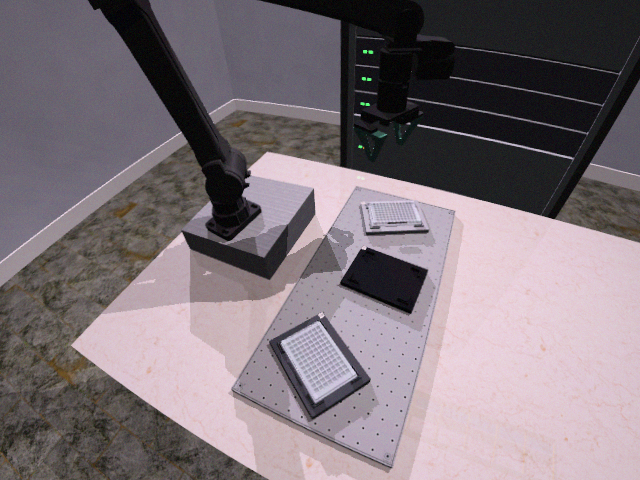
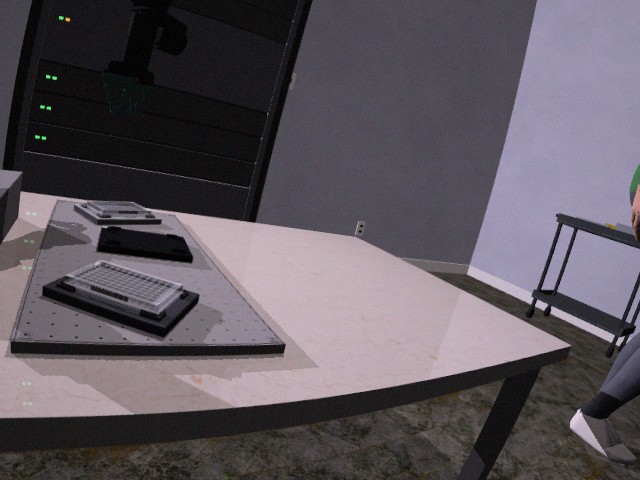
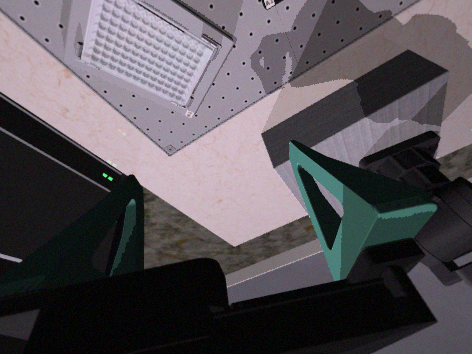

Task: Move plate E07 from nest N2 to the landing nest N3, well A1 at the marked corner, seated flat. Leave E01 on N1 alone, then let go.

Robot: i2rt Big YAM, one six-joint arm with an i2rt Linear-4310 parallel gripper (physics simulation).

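Note:
A clear 96-well plate (image 1: 395, 212) (image 2: 121, 208) (image 3: 147, 52) sits on the light grey nest (image 1: 364, 221) (image 2: 124, 221) (image 3: 212, 72) at the far end. The black nest (image 1: 385, 279) (image 2: 144, 245) in the middle holds no plate. A second clear plate (image 1: 316, 359) (image 2: 124, 285) sits on the dark grey nest (image 1: 343, 349) (image 2: 103, 310) at the near end. Plate names and nest numbers cannot be read. My gripper (image 1: 387, 151) (image 2: 124, 111) (image 3: 213, 164) is open and empty, pointing down, high above the far end. Its green fingers touch nothing.
The nests stand on a perforated grey board (image 1: 248, 382) (image 2: 248, 330) (image 3: 225, 100). The arm's base stands on a grey block (image 1: 289, 206) (image 3: 345, 105) beside it. A dark rack (image 1: 346, 103) (image 2: 258, 191) stands behind the table. A cart (image 2: 584, 228) and part of a person (image 2: 622, 372) show at the right.

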